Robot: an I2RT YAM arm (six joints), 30 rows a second.
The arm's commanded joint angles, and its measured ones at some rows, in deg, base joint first. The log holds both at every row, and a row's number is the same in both.
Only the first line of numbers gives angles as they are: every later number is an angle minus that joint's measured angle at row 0.
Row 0, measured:
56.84, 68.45, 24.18, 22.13, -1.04, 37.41
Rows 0 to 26, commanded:
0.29, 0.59, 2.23, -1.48, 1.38, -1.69
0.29, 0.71, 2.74, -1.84, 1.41, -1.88
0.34, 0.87, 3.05, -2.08, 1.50, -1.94
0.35, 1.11, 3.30, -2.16, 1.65, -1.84
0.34, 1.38, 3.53, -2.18, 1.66, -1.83
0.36, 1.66, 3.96, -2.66, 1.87, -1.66
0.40, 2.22, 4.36, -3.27, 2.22, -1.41
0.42, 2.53, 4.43, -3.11, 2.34, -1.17
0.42, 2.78, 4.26, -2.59, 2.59, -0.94
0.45, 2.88, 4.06, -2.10, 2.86, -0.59
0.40, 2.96, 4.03, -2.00, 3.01, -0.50
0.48, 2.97, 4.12, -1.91, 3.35, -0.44
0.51, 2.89, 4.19, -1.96, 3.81, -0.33
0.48, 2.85, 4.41, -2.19, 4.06, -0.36
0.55, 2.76, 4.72, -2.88, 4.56, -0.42
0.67, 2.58, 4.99, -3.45, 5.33, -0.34
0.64, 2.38, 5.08, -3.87, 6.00, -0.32
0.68, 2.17, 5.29, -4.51, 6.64, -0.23
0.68, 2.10, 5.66, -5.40, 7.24, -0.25
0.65, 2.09, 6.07, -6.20, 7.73, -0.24
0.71, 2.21, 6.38, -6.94, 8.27, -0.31
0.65, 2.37, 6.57, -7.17, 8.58, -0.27
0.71, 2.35, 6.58, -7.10, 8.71, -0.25
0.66, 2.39, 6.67, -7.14, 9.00, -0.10
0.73, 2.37, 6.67, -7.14, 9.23, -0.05
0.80, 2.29, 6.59, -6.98, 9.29, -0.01
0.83, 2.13, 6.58, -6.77, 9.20, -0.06
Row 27, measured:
1.16, 2.60, 5.82, -5.90, 5.33, -1.03
